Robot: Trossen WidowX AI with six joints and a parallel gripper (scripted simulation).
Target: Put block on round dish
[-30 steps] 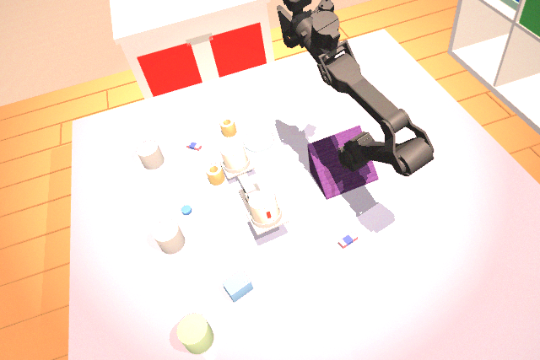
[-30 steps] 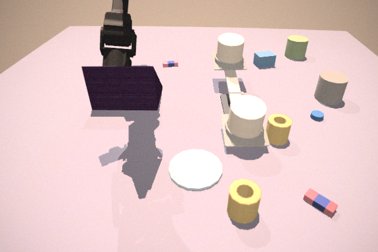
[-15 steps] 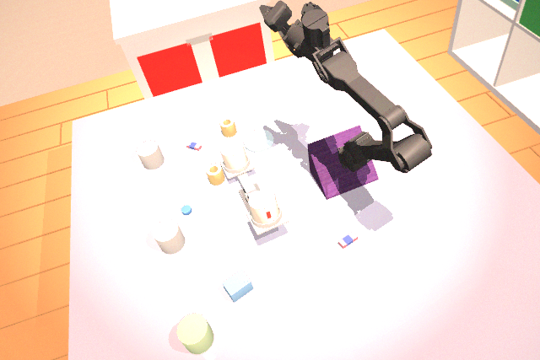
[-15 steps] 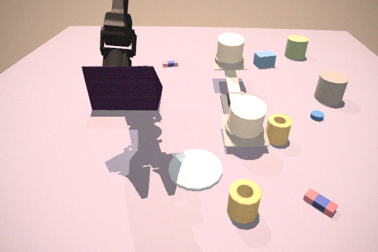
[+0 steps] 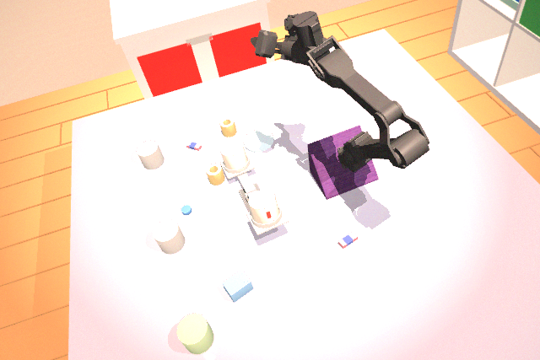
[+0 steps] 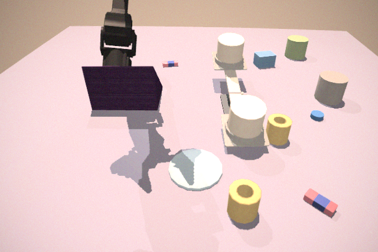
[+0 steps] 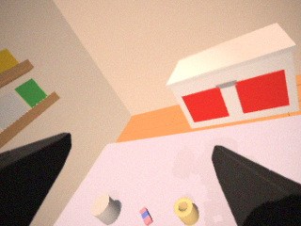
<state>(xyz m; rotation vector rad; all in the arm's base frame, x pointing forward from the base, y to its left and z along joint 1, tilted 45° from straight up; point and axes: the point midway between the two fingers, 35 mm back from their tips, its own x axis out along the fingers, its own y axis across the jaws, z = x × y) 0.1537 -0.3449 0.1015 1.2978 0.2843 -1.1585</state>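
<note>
The cream cup lies 32 cm below my gripper tip, 16 cm ahead of it and 3 cm to the left of it. Round my gripper tip: green block (34 cm below, 16 cm ahead, 6 cm to the left); round dish (38 cm below, 6 cm ahead, 4 cm to the right); balance (35 cm below, 19 cm to the left, 15 cm ahead).
</note>
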